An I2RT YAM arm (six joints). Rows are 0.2 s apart.
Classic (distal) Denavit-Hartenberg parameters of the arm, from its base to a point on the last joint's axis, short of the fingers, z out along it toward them. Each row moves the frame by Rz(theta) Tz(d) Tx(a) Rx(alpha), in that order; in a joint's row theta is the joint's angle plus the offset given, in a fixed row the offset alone. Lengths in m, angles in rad.
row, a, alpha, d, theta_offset
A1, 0.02, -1.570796, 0.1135, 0
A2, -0.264, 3.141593, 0, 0
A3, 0.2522, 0, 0, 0.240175
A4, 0.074, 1.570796, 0, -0.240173
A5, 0, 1.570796, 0, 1.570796
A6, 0, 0, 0.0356, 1.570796
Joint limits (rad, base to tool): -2.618..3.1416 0..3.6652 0..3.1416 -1.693..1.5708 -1.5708..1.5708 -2.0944..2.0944
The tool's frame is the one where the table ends.
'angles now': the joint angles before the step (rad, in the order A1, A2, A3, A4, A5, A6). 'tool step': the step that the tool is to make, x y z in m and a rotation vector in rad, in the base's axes. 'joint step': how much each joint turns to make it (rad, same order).
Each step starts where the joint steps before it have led.
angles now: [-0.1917, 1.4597, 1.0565, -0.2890, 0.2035, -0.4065]
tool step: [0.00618, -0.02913, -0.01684, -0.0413, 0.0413, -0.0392]
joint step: [-0.0816, 0.0679, 0.0000, 0.0507, -0.0004, -0.0667]
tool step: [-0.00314, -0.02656, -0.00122, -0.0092, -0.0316, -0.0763]
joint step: [-0.0774, 0.0168, 0.0000, 0.0497, -0.0015, 0.0000]
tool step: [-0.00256, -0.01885, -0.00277, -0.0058, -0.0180, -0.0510]
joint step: [-0.0538, 0.0183, 0.0000, 0.0373, -0.0030, -0.0008]
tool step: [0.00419, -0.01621, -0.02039, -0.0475, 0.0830, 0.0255]
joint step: [-0.0371, 0.0698, 0.0000, 0.0336, -0.0004, -0.1015]
